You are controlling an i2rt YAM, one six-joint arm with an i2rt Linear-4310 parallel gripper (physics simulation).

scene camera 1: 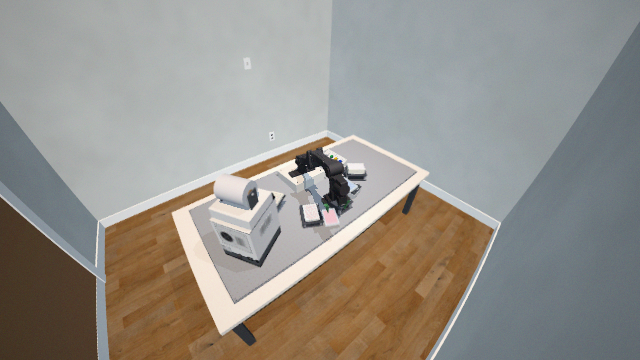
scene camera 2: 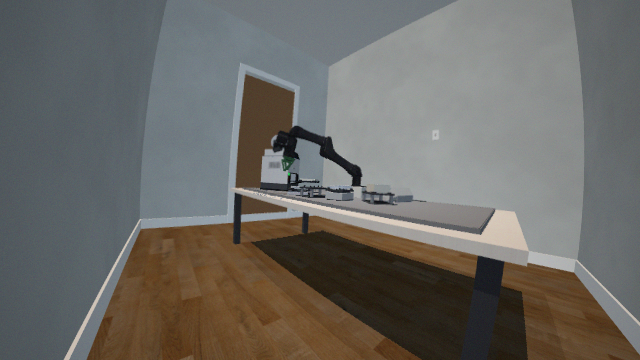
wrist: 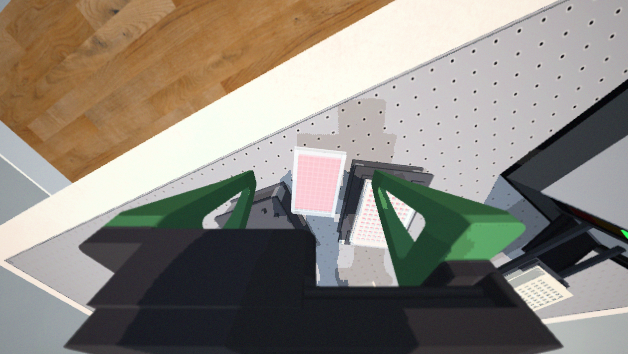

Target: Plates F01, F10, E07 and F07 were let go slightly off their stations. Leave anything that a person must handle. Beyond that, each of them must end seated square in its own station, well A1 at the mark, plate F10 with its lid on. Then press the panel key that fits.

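Note:
My gripper (scene camera 1: 337, 205) (scene camera 2: 287, 169) (wrist: 313, 176) is open and empty, high above the table's front part. Between its fingertips in the wrist view, a flat pink gridded piece (wrist: 318, 185) (scene camera 1: 330, 217) lies beside a dark station (wrist: 348, 200); I cannot tell whether it is a plate or a lid. A white plate with pink wells (wrist: 362, 220) (scene camera 1: 311, 212) sits on that station, partly behind the right finger. A dark station without a plate (wrist: 265, 212) is at the left. A cream plate (wrist: 542, 291) is by the instrument. A pale plate (scene camera 1: 356, 168) (scene camera 2: 378, 188) sits farther along. Plate labels are unreadable.
The tall white instrument (scene camera 1: 245, 232) (scene camera 2: 274, 170) stands on the mat near one table end. A panel with coloured keys (scene camera 1: 335, 158) is behind the arm. A light-blue item (scene camera 1: 353, 186) is partly hidden by the arm. The table's pale edge (wrist: 250, 125) runs along the front.

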